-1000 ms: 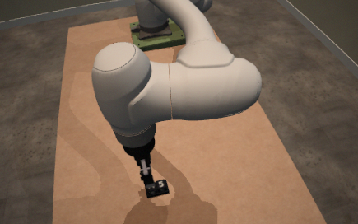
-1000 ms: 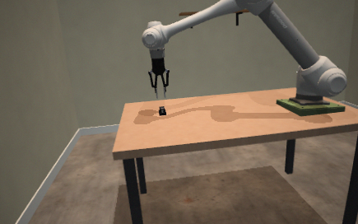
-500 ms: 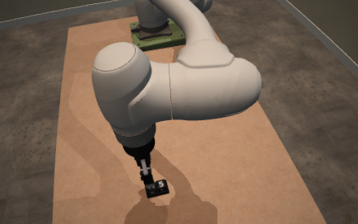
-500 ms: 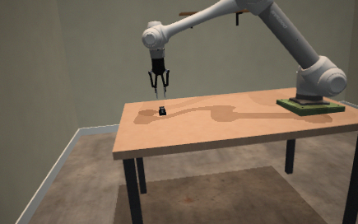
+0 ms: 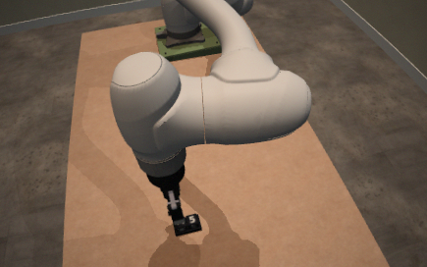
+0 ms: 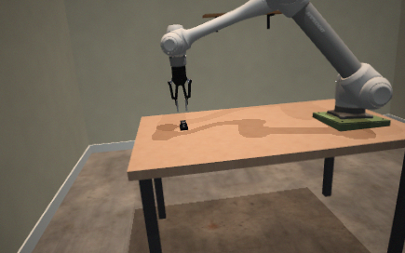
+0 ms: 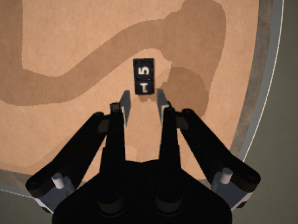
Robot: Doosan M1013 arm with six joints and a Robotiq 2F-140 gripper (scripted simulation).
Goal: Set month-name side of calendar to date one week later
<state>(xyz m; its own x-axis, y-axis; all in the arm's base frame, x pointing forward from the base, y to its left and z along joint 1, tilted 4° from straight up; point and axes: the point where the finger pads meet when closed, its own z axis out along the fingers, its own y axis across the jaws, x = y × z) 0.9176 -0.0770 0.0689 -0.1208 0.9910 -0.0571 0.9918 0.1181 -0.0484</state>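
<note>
Right now the black cube is 110 mm below my hand.
</note>
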